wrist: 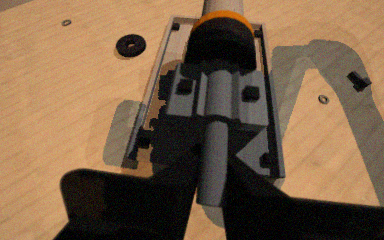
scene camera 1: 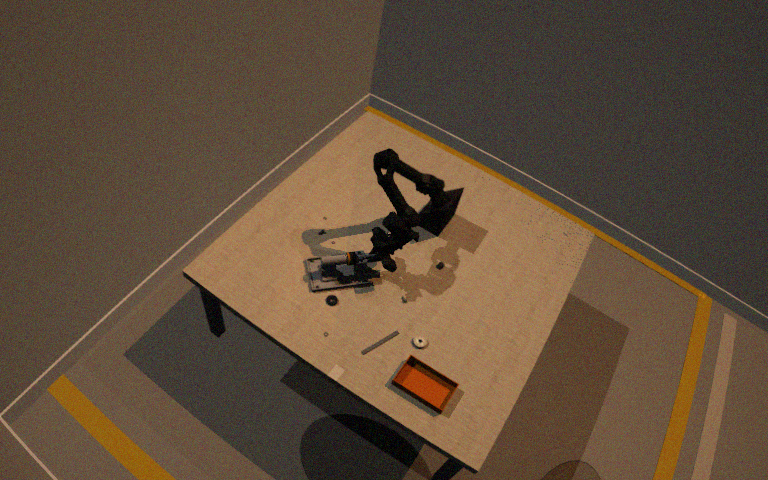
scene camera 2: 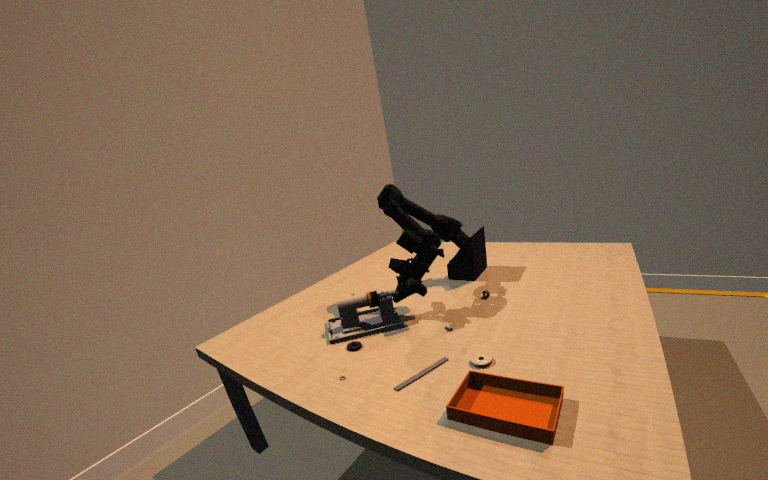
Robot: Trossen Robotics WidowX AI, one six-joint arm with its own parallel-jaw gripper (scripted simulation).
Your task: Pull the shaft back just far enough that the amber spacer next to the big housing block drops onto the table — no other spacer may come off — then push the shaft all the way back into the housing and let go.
Observation:
In view: my gripper (scene camera 2: 394, 301), a grey shaft (wrist: 212, 180), a dark spacer (wrist: 229, 47) and an orange tray (scene camera 2: 530, 410).
My gripper shows as well in the wrist view (wrist: 209, 151) and in scene camera 1 (scene camera 1: 367, 260). The orange tray shows as well in scene camera 1 (scene camera 1: 425, 384).

